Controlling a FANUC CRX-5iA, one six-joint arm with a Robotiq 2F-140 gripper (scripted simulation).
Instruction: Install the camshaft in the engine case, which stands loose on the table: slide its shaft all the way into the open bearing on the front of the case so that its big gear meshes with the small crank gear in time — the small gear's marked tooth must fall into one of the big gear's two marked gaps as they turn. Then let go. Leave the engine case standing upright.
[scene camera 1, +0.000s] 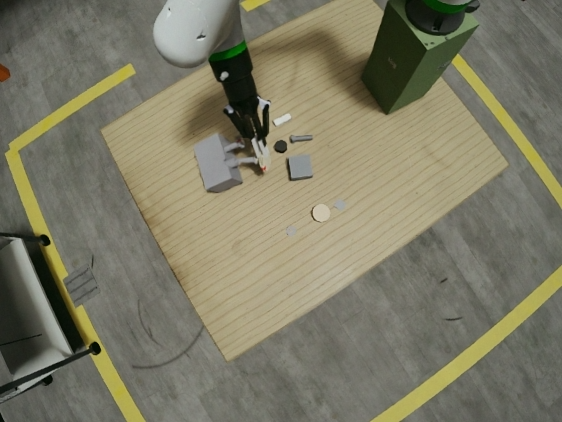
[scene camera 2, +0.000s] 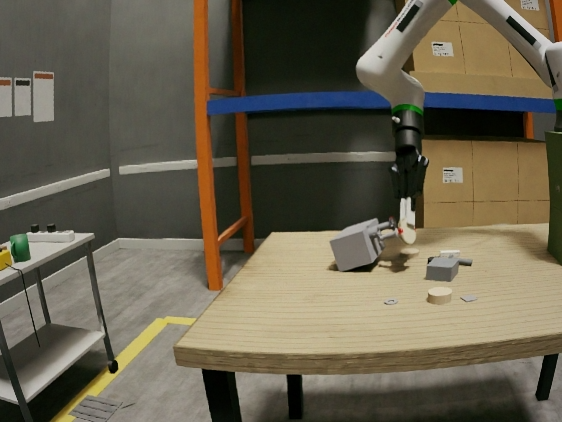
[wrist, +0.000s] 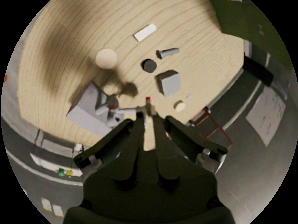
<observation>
my gripper: scene camera 1; scene camera 2 407, 225; wrist
grey engine case: scene camera 1; scene camera 2 357, 245; wrist
same spot on grey engine case: (wrist: 89, 111) = (scene camera 1: 221, 143)
same spot on my gripper: (scene camera 1: 246, 123) = (wrist: 143, 148)
</observation>
